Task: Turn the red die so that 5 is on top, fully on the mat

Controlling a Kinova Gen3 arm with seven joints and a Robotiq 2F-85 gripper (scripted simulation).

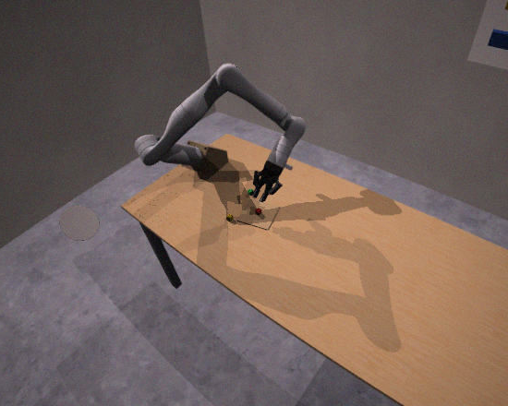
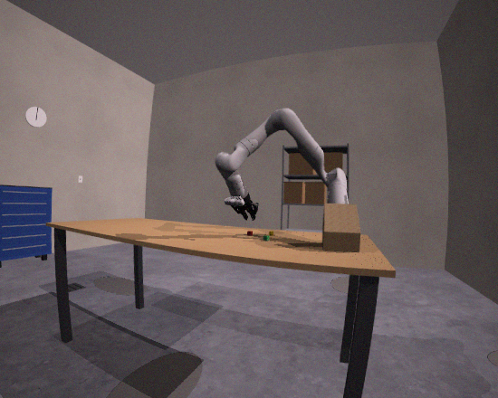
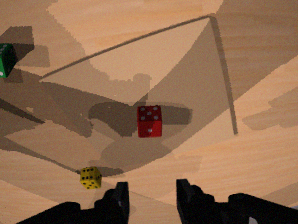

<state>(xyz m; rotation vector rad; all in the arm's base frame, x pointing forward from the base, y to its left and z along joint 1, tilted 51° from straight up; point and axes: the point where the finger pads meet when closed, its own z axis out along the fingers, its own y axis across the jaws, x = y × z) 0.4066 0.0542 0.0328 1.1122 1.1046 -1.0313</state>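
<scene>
The red die is 80 mm below my hand and 10 mm to the right of it. Also, from my hand: tan mat 90 mm below, 10 mm to the right; then yellow die 110 mm to the right, 90 mm below, 70 mm behind; then green die 110 mm behind, 90 mm below, 60 mm to the left.
</scene>
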